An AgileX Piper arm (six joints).
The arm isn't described. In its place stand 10 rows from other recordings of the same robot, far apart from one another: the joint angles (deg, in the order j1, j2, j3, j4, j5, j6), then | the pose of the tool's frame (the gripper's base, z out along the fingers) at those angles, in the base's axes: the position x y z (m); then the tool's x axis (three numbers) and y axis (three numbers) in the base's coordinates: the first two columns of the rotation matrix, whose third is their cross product.
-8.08 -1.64 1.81 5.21 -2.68 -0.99 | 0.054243 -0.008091 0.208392 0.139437 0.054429 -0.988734 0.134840 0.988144 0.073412
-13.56 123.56 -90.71 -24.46 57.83 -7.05 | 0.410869 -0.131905 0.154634 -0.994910 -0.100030 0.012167 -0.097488 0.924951 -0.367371
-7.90 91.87 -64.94 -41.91 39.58 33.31 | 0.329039 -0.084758 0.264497 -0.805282 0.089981 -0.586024 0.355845 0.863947 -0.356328
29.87 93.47 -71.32 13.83 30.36 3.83 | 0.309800 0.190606 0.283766 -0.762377 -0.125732 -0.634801 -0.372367 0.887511 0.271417
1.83 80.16 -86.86 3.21 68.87 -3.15 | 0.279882 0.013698 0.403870 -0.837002 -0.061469 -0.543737 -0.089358 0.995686 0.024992
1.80 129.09 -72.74 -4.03 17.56 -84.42 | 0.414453 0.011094 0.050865 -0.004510 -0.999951 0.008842 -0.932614 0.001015 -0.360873
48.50 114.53 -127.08 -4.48 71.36 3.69 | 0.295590 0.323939 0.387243 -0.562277 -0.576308 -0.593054 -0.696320 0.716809 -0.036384
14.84 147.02 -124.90 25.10 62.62 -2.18 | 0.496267 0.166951 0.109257 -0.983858 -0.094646 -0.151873 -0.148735 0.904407 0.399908
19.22 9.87 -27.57 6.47 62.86 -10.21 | 0.016439 0.015395 0.268269 -0.551816 -0.325328 -0.767894 -0.473465 0.880206 -0.032675
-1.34 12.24 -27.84 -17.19 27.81 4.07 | 0.048499 -0.013685 0.319747 -0.136213 -0.189809 -0.972326 0.136290 0.968552 -0.208165
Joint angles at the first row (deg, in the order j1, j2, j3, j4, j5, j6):
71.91, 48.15, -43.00, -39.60, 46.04, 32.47
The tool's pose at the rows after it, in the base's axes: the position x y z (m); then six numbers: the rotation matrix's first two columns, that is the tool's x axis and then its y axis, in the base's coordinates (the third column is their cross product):
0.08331 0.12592 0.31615 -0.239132 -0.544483 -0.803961 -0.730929 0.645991 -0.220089
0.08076 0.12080 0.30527 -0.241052 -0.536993 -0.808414 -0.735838 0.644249 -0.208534
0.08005 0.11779 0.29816 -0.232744 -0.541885 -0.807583 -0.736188 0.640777 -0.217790
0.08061 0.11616 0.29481 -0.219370 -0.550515 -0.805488 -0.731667 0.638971 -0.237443
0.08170 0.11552 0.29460 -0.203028 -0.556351 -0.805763 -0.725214 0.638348 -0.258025
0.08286 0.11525 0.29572 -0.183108 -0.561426 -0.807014 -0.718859 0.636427 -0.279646
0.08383 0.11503 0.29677 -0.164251 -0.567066 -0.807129 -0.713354 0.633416 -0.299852
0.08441 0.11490 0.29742 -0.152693 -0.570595 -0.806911 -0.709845 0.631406 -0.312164
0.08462 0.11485 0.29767 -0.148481 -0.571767 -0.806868 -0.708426 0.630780 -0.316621
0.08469 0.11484 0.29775 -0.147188 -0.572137 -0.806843 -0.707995 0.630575 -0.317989
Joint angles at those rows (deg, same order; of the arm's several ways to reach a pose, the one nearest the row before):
71.97, 45.58, -38.92, -39.75, 43.75, 34.76
71.98, 43.92, -35.88, -40.25, 42.12, 36.14
71.98, 43.09, -33.97, -41.36, 41.30, 36.90
71.98, 42.80, -33.02, -42.89, 41.12, 37.44
71.98, 42.76, -32.76, -44.50, 41.14, 37.86
71.98, 42.76, -32.75, -46.11, 41.13, 38.09
71.98, 42.76, -32.74, -47.50, 41.13, 38.16
71.98, 42.76, -32.75, -48.34, 41.13, 38.18
71.98, 42.76, -32.75, -48.66, 41.13, 38.21
71.98, 42.76, -32.75, -48.75, 41.13, 38.22

